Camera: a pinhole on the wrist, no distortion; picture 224 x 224 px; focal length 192.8 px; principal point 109.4 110.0 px. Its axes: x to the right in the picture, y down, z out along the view. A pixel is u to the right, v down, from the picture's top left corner.
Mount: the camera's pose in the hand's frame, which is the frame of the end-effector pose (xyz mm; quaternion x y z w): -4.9 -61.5 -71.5 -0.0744 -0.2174 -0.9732 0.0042
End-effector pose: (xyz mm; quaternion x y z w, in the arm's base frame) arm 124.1 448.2 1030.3 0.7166 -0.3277 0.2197 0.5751
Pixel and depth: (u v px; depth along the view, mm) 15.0 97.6 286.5
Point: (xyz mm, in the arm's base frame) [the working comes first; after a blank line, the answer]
In the camera's frame: -140.3 -18.4 286.5

181.4 250.0 1162.7
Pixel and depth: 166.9 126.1 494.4
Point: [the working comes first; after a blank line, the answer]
In the camera's frame: 147.4 41.3 494.4

-37.8 54.3 954.7
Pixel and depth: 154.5 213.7 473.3
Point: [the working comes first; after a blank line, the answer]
In the camera's frame: 110.7 254.6 473.3

133.6 6.5 829.7
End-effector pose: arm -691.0 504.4 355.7 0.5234 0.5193 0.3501 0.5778
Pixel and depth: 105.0 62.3 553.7
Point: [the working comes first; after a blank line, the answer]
In the camera's frame: -12.6 -137.0 553.7

-280.4 555.1 592.5
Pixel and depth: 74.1 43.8 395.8
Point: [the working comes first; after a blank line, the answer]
In the camera's frame: -72.5 -135.9 395.8

-426.7 611.5 529.8
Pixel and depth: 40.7 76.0 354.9
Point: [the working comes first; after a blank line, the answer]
In the camera's frame: -126.5 -62.6 354.9

-440.7 645.1 436.9
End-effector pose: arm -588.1 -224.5 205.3 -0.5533 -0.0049 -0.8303 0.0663
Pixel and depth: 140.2 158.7 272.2
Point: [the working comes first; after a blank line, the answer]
In the camera's frame: 43.5 68.8 272.2

-396.2 -199.7 280.5
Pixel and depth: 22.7 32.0 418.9
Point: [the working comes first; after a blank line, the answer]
In the camera's frame: -188.4 -169.5 418.9

-459.1 -495.0 482.6
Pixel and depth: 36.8 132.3 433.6
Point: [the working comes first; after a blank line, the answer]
In the camera's frame: -163.3 50.2 433.6

-375.4 -294.3 524.9
